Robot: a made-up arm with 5 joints.
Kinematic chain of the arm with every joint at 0, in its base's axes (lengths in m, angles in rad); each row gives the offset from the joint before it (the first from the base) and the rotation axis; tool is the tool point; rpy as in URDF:
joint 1: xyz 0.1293 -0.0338 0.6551 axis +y
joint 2: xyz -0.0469 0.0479 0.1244 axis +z
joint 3: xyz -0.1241 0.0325 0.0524 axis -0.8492 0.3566 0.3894
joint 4: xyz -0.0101 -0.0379 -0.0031 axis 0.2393 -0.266 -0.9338
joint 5: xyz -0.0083 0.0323 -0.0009 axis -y
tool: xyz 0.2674 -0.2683 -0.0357 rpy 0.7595 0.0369 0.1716
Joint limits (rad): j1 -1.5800..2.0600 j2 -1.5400..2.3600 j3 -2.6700..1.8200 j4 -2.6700..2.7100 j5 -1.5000..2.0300
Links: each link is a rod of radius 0.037 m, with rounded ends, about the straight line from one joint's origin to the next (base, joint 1, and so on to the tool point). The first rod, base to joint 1, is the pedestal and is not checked.
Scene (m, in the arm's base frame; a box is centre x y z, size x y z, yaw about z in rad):
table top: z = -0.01
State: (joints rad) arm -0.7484 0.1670 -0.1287 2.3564 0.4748
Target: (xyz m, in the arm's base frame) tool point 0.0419 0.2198 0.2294
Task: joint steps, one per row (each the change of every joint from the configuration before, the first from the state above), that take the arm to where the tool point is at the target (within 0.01 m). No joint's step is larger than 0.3 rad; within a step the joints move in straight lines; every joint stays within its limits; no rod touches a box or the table.
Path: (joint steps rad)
1: -0.1998 -0.1232 -0.0834 0.0652 -0.0284
2: -0.1998 -0.1232 -0.0834 0.0652 -0.0285
3: -0.1998 -0.1232 -0.0834 0.0651 -0.0284

